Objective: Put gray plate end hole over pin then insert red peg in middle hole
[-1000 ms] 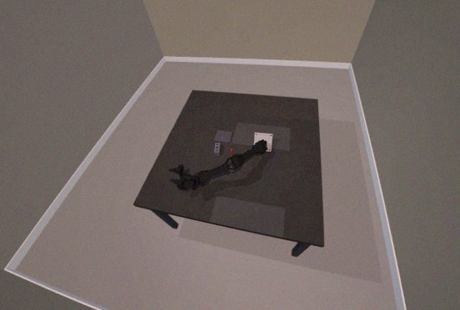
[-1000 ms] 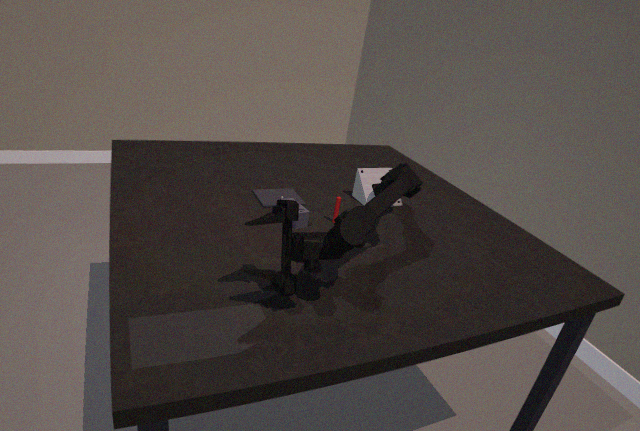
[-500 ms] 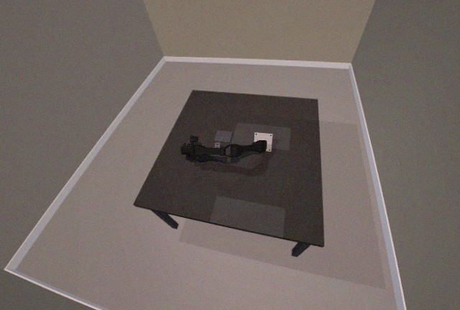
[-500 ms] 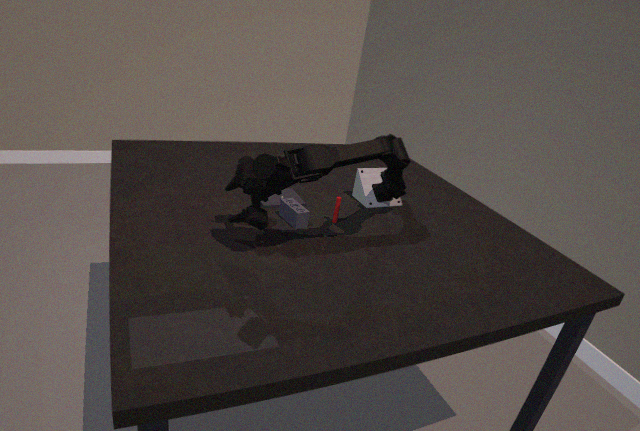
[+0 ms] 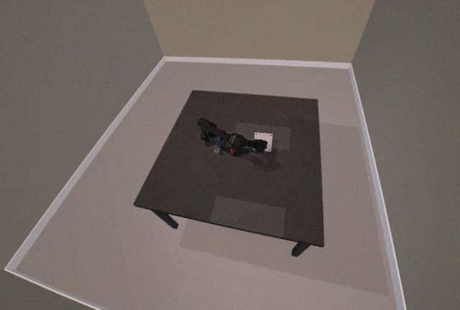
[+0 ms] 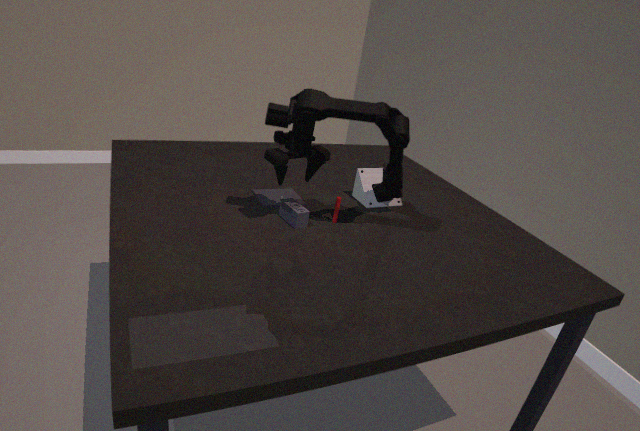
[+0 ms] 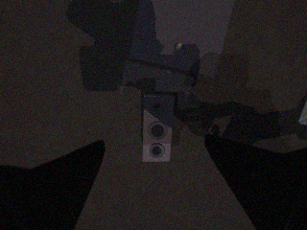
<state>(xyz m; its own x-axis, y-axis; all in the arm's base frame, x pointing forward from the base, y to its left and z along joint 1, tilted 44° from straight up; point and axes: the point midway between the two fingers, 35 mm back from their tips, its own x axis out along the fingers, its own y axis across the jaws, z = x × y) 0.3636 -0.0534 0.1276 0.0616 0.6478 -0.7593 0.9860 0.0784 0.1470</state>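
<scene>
The gray plate lies 10 mm behind my gripper tip, 10 mm to the left of it and 80 mm below it. Round my gripper tip: flat gray base (30 mm behind, 120 mm to the right, 110 mm below); red peg (130 mm behind, 40 mm to the left, 70 mm below).
</scene>
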